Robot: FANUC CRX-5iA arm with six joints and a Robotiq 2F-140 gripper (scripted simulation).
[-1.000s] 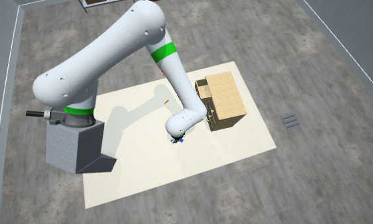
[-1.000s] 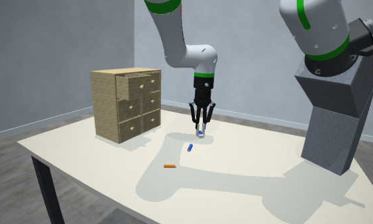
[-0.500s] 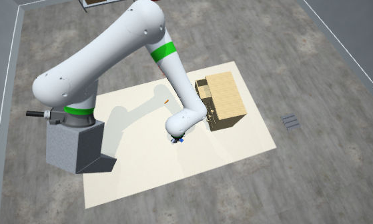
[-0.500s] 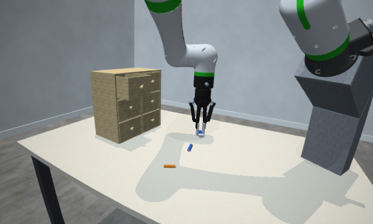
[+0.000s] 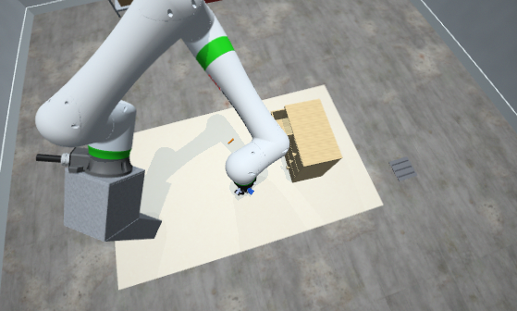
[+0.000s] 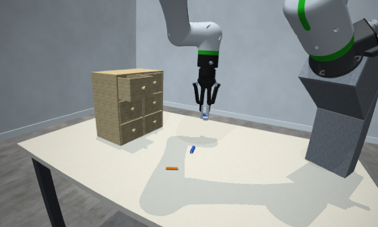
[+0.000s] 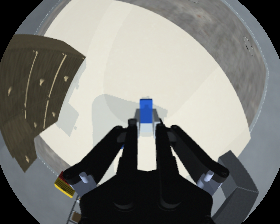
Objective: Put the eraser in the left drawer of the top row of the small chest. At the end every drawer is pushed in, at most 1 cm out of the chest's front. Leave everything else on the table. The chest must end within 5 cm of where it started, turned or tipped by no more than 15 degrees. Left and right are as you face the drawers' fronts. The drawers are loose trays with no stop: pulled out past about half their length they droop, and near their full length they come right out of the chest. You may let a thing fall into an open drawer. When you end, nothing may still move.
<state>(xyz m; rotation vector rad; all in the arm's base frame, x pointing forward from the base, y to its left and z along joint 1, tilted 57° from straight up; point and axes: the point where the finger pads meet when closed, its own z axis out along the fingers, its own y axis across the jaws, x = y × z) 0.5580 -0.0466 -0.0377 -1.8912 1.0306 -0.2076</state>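
Now: the blue cylinder 150 mm to the left of my hand, 130 mm below it and 50 mm behind it. Also, from my hand: orange stick: 310 mm to the left, 130 mm below, 80 mm behind; then eraser: 30 mm below.
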